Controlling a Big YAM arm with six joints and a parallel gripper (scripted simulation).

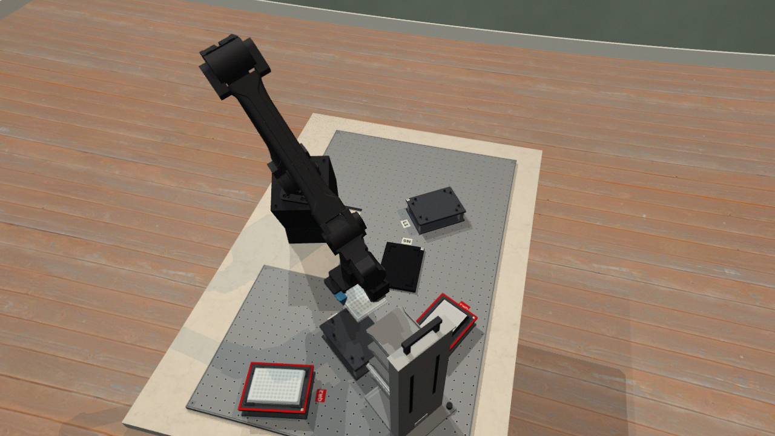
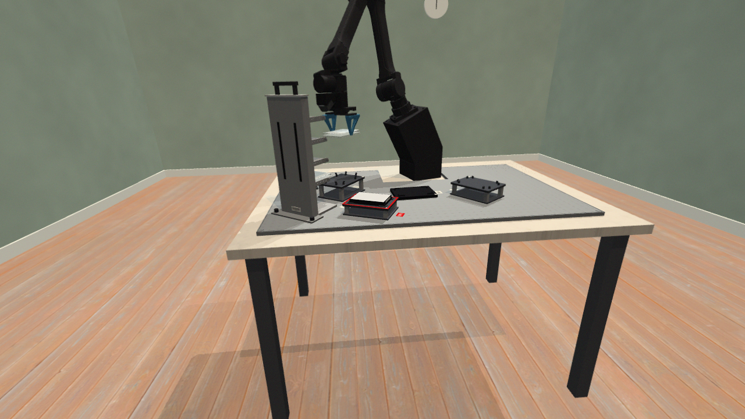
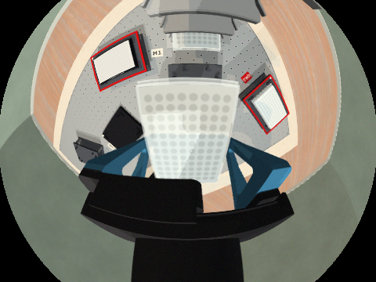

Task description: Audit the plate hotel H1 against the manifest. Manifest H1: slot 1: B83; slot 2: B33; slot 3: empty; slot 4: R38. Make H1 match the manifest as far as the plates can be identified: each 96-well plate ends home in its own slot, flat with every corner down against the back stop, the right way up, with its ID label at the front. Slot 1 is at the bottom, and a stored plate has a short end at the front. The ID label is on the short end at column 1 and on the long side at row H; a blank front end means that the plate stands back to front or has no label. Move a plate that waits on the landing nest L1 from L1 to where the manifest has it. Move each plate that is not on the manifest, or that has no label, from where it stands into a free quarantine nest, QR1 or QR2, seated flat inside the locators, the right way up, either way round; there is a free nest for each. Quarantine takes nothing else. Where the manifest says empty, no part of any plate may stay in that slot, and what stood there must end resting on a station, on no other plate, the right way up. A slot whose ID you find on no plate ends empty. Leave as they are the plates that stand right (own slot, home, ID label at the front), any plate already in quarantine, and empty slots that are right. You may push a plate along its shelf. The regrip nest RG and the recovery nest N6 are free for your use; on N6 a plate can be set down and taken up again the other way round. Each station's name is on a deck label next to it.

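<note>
The regrip nest RG is 190 mm below my hand, 10 mm to the right of it and 10 mm behind it. From my hand the other things lie so: plate hotel H1: 180 mm to the right, 170 mm ahead, 50 mm below; H1 deck label: 250 mm below, 140 mm ahead, 20 mm to the right; hotel handle: 180 mm to the right, 180 mm above, 170 mm ahead.
</note>
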